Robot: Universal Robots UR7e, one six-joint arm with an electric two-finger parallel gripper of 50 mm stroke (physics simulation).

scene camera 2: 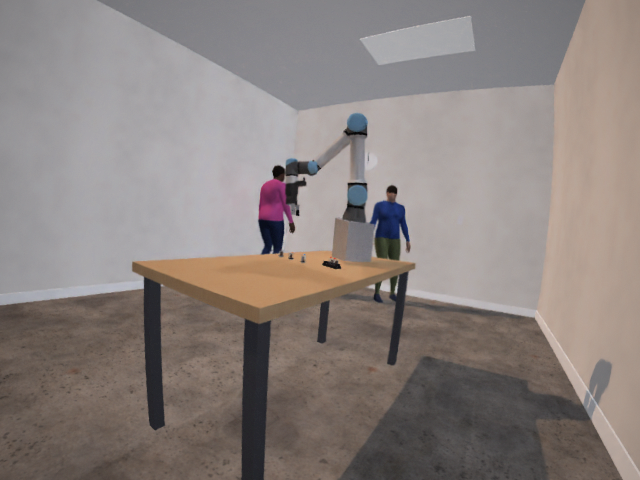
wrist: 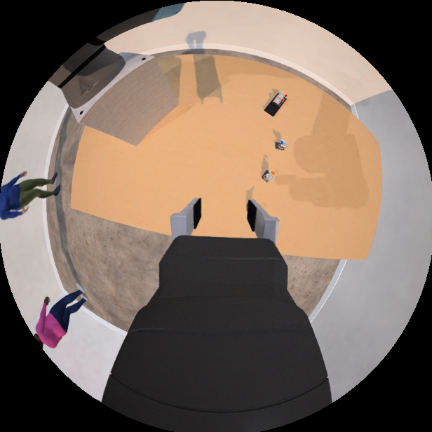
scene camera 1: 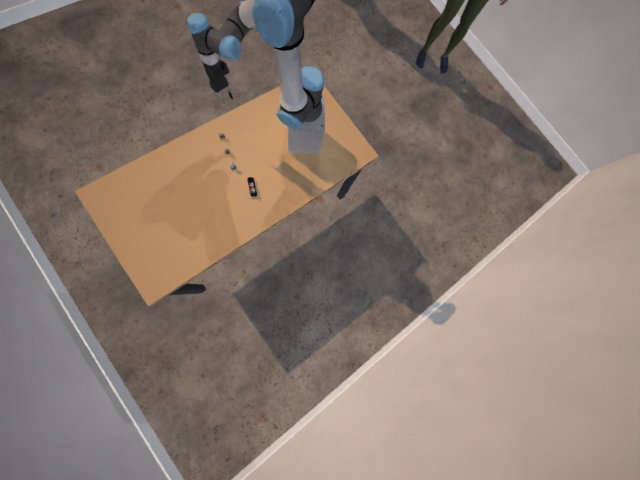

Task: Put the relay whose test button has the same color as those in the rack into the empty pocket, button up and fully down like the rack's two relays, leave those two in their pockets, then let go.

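Places are measured from the arm's base along level axes (x back, y left, z down), in metres.
Where they show: gripper, fingertip midpoint: (scene camera 2: 295, 215) (scene camera 1: 227, 101); arm's base at its link origin: (scene camera 2: 353, 220).
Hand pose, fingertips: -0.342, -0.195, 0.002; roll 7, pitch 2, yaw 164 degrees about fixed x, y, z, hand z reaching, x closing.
Each offset is from my fingertips to the centre of the thing, as dx, dy, dz. Level surfaces: height alone.
The black rack (scene camera 1: 252, 187) (scene camera 2: 331, 265) (wrist: 272, 108) holds two relays with red buttons; its end nearest the gripper in the wrist view shows no relay. Three loose relays stand in a row on the table. The blue-button relay {-0.119, +0.198, +0.227} (scene camera 1: 232, 165) (scene camera 2: 303, 258) (wrist: 281, 145) is nearest the rack. The orange-button relay {-0.106, +0.096, +0.227} (scene camera 1: 226, 151) (scene camera 2: 291, 256) (wrist: 268, 175) is in the middle. The red-button relay {-0.091, -0.001, +0.227} (scene camera 1: 221, 135) (scene camera 2: 281, 254) is farthest; in the wrist view the right finger hides it. My gripper (scene camera 1: 227, 98) (scene camera 2: 295, 212) (wrist: 224, 208) is open and empty, high above the table's edge beyond this relay.
The grey robot pedestal (scene camera 1: 305, 138) (scene camera 2: 353, 240) (wrist: 132, 102) stands on the table {dz +0.249} (scene camera 1: 155, 258) (scene camera 2: 222, 279) (wrist: 125, 175), off to the rack's side. A person in pink (scene camera 2: 272, 201) (wrist: 51, 327) and a person in blue (scene camera 2: 391, 219) (wrist: 11, 201) stand beyond the table.
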